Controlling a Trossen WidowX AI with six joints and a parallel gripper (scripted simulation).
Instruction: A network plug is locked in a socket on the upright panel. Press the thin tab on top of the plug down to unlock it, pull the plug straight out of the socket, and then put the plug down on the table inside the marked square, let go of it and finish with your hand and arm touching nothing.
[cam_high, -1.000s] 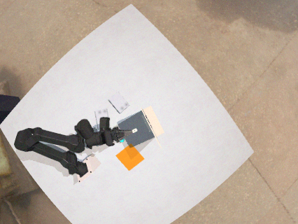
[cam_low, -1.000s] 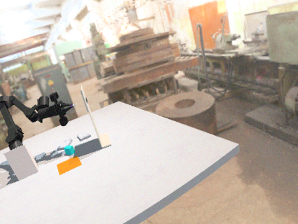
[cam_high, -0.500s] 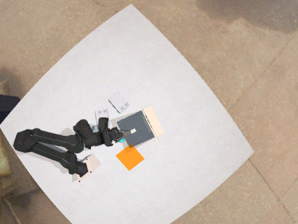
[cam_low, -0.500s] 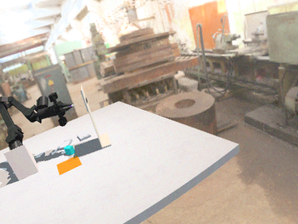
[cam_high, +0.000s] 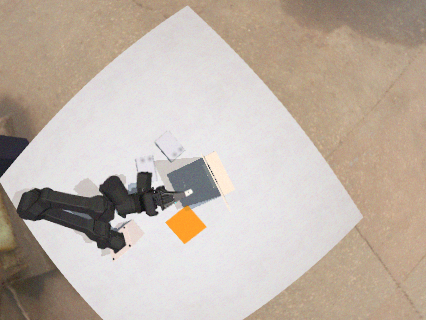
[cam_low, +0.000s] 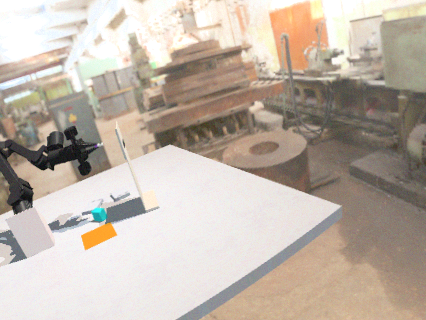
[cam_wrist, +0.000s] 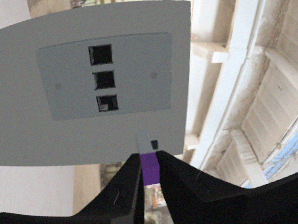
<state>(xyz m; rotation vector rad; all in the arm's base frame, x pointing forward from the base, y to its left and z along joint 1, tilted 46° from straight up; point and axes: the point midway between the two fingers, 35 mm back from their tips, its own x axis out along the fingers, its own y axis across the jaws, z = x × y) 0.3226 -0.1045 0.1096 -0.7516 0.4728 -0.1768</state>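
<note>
The orange marked square lies 280 mm below my gripper tip, 130 mm behind it and 110 mm to the right of it. From my gripper tip the other things lie so: cyan block: 260 mm below, 90 mm behind, 20 mm to the left; network plug: right at my gripper tip; upright panel: 130 mm below, 100 mm ahead, 20 mm to the right.
</note>
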